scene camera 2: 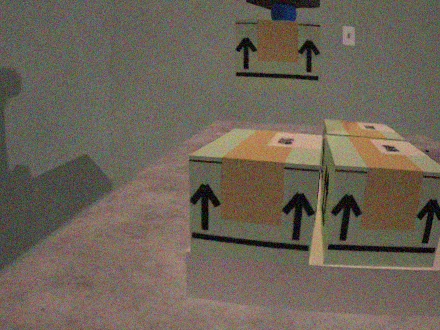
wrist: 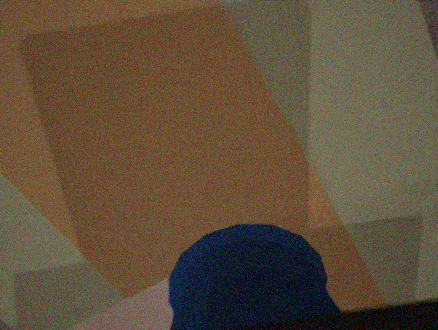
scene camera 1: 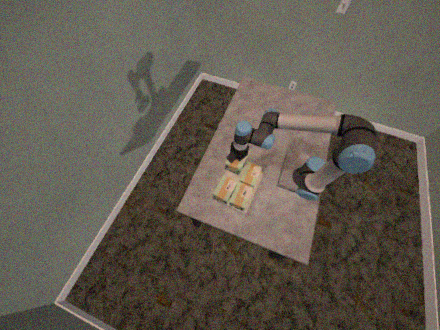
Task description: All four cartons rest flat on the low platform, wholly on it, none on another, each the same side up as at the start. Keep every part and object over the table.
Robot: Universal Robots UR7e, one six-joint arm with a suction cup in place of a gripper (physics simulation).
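Places are measured from the arm's base along level axes (x ahead, y left, z up), in millimetres.
Pixels of known places: end effector, tool point: [wrist: 241,253].
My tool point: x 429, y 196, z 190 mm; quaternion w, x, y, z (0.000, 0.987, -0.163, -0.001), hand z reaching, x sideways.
For each thing: its middle in the pictures, then the offset to it from my tool point. Level surfaces: height alone.
- pale green carton, body centre: [wrist: 235,199] [scene camera 2: 283,57] [scene camera 1: 237,159] dx +1, dy -1, dz -30 mm
- low platform, body centre: [scene camera 2: 323,222] [scene camera 1: 238,186] dx -71, dy +75, dz -226 mm
- table, its level: dz -250 mm
My gripper, a blue suction cup [scene camera 1: 237,158] [scene camera 2: 283,12] [wrist: 250,280], is shut on a pale green carton [scene camera 1: 233,166] [scene camera 2: 277,50] [wrist: 165,130] with orange tape. The carton hangs level above and behind the left front carton in scene camera 2, its side arrows pointing up. Three like cartons stand flat and arrows up on the low platform [scene camera 2: 300,286]: a left front one [scene camera 1: 226,189] [scene camera 2: 250,200], a right front one [scene camera 1: 243,195] [scene camera 2: 390,200], and one behind the right one [scene camera 1: 251,173] [scene camera 2: 360,128]. The platform behind the left front carton is hidden.
The table [scene camera 1: 280,230] [scene camera 2: 100,265] carries the platform and the arm's base [scene camera 1: 307,182], which stands to the right of the cartons in scene camera 1. The arm reaches over the table behind the cartons. A dark carpet with a pale border surrounds the table.
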